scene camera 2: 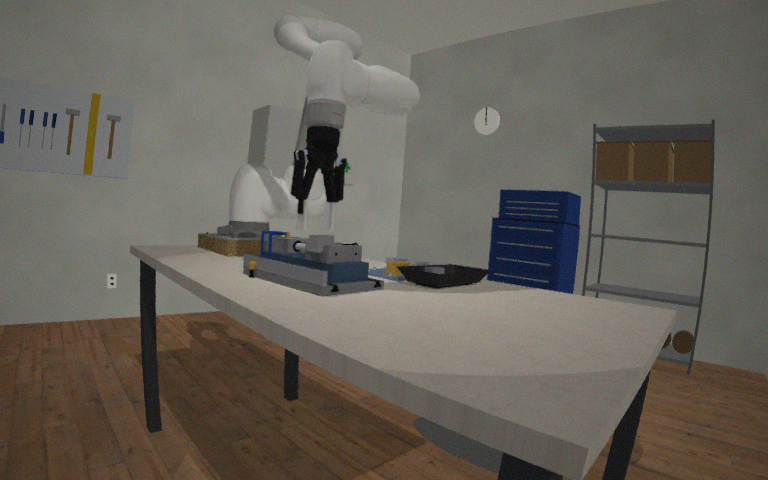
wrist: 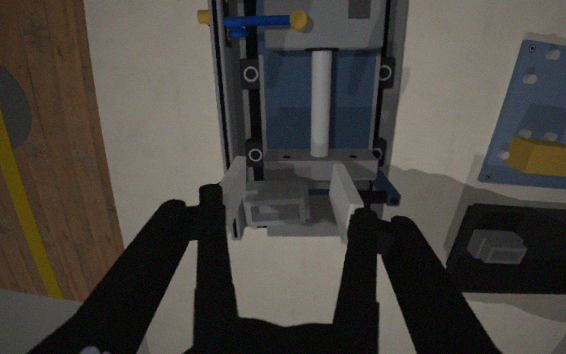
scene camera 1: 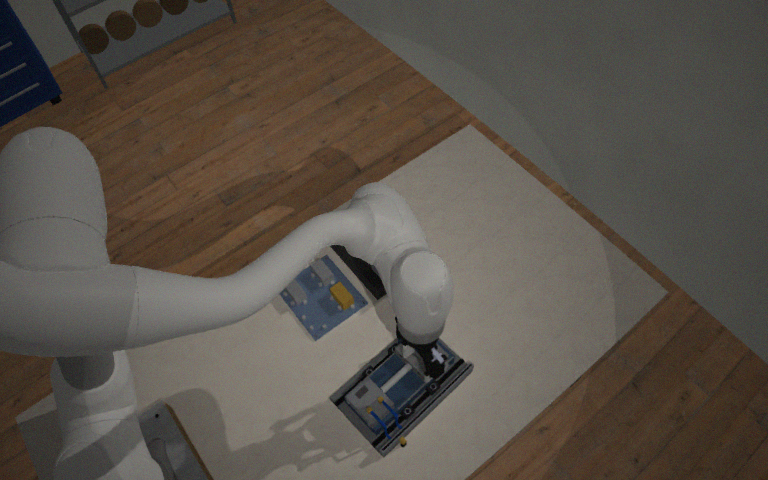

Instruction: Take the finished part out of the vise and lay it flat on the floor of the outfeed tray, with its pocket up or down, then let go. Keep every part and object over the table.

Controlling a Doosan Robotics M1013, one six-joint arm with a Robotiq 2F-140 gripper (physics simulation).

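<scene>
The vise lies on the table, a grey and blue body with a pale screw. A light grey part with a pocket is at the vise's lower end in the wrist view, beside the grey jaw with two holes. My gripper is half open and empty, its pale fingertips a little above the vise in scene camera 2. In the wrist view they appear on either side of the part. The black tray holds a grey block.
A blue plate bearing grey blocks and a yellow block is near the tray. Blue rods with yellow ends stick up at the vise's other end. The arm covers part of the tray in scene camera 1.
</scene>
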